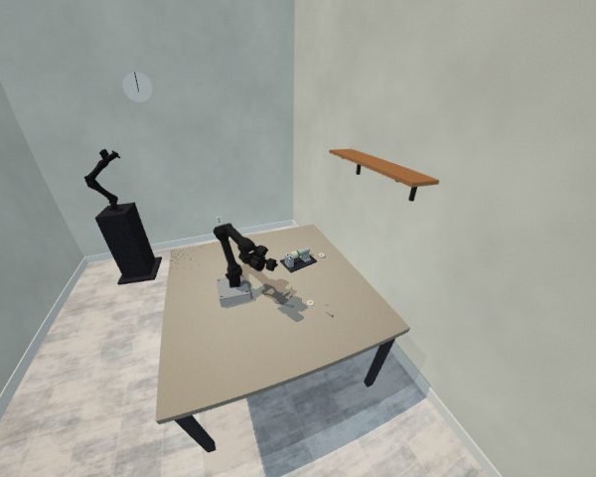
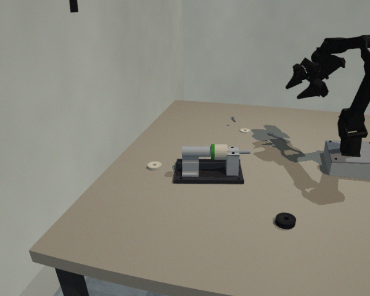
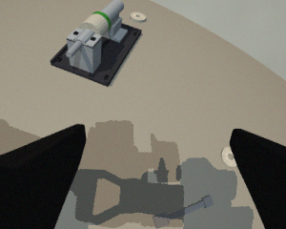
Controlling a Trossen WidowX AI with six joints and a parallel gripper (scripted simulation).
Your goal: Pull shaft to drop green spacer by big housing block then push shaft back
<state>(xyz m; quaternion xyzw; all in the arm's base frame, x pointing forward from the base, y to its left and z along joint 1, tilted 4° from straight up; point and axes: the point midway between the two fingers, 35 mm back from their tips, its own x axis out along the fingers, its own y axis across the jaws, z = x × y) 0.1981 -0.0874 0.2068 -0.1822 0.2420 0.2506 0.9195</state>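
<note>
Right now my hand is 20 cm short of the grey shaft, 26 cm to the right of it and 18 cm above it. Round my hand: green spacer (25 cm ahead, 27 cm to the left, 18 cm below); then screw (30 cm ahead, 26 cm to the right, 25 cm below); then wrench (6 cm ahead, 10 cm to the right, 25 cm below).
</note>
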